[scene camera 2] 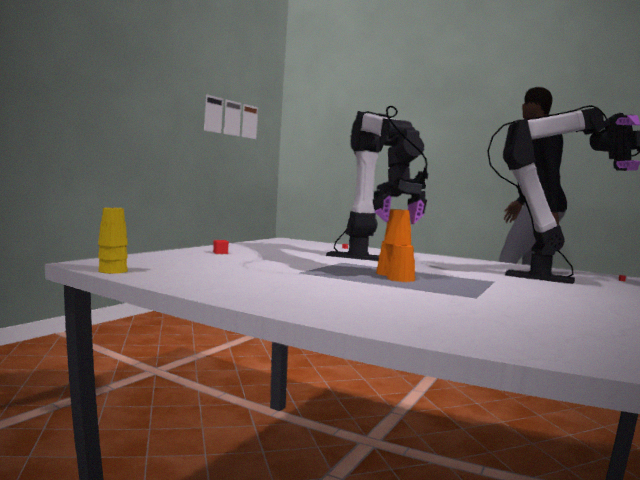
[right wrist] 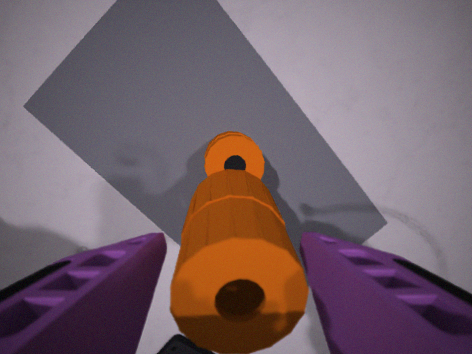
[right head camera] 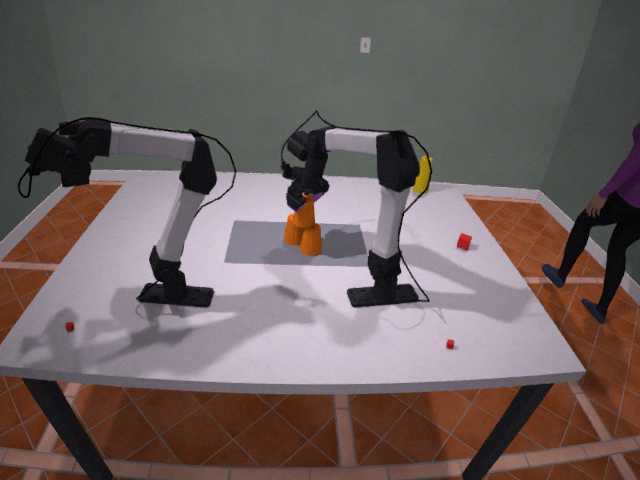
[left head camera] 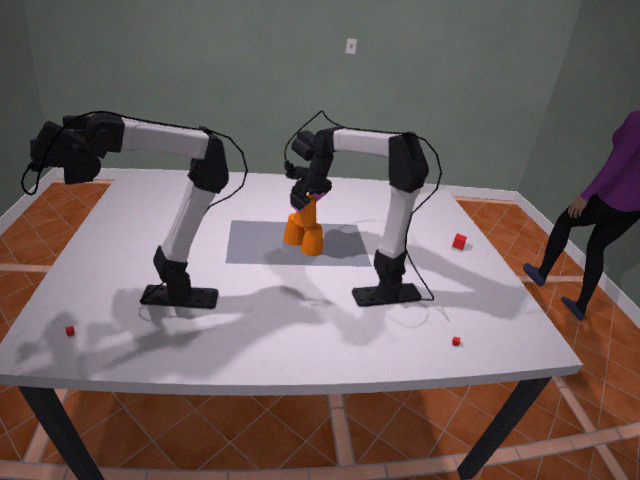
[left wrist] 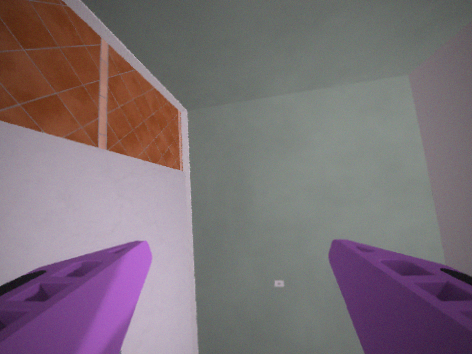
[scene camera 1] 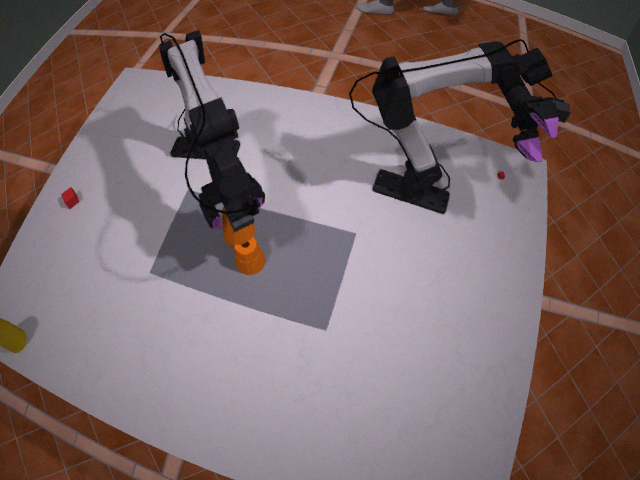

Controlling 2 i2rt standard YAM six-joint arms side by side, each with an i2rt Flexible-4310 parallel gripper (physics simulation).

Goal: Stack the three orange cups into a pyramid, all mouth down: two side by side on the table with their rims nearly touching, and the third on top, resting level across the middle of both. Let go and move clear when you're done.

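Places are measured from the left arm's base along level axes (x right, y down, z ahead), in metres.
Pixels of known places: left gripper, between the fingertips: (scene camera 2: 638, 143) (left wrist: 239, 248) (scene camera 1: 546, 150); right gripper, between the fingertips: (scene camera 2: 400, 222) (right wrist: 233, 240) (right head camera: 303, 206) (left head camera: 305, 206); left arm's base, origin of its link: (scene camera 2: 539, 278) (right head camera: 176, 296) (left head camera: 180, 297) (scene camera 1: 411, 192); right arm's base, origin of its link: (scene camera 2: 357, 257) (right head camera: 382, 296) (left head camera: 386, 295).
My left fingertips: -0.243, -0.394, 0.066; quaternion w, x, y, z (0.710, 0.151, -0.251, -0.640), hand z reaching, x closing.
Observation:
For each thing: its top centre in the pictures, then the offset to it from my left fingertips, as dx, dy, dz. Level surfaces: height alone.
- third orange cup, centre of its top: (right wrist: 241, 290) (scene camera 1: 234, 212) (scene camera 2: 400, 210) (left head camera: 306, 197) (right head camera: 304, 197) +0.580, +0.220, +0.229
- grey mat, height of its surface: dy +0.394
- white table, height of its surface: dy +0.394
- larger red cube, centre of its top: (scene camera 1: 67, 194) (scene camera 2: 221, 240) (right head camera: 465, 237) (left head camera: 461, 237) +1.156, +0.354, +0.271
Two orange cups stand mouth down side by side on the grey mat: one (left head camera: 293, 230) (scene camera 1: 250, 259) (scene camera 2: 404, 263) and another (left head camera: 312, 240) (right head camera: 311, 240). Their rims look close together; the exact gap is hidden. The third orange cup (left head camera: 306, 213) (scene camera 2: 399, 227) (right wrist: 239, 265) rests mouth down across both and looks level. My right gripper (left head camera: 308, 202) (scene camera 2: 399, 218) (right wrist: 233, 240) is open around the top cup, with a gap at each side in the right wrist view. My left gripper (scene camera 1: 545, 143) (scene camera 2: 628, 142) (left wrist: 239, 248) is open and empty, raised far from the cups.
The grey mat (left head camera: 248, 248) (scene camera 1: 299, 294) lies on the white table (left head camera: 289, 356). A stack of yellow cups (right head camera: 422, 175) (scene camera 2: 112, 248) stands near a table corner. A larger red cube (left head camera: 459, 241) and small red cubes (left head camera: 70, 330) (left head camera: 455, 341) lie around the arms.

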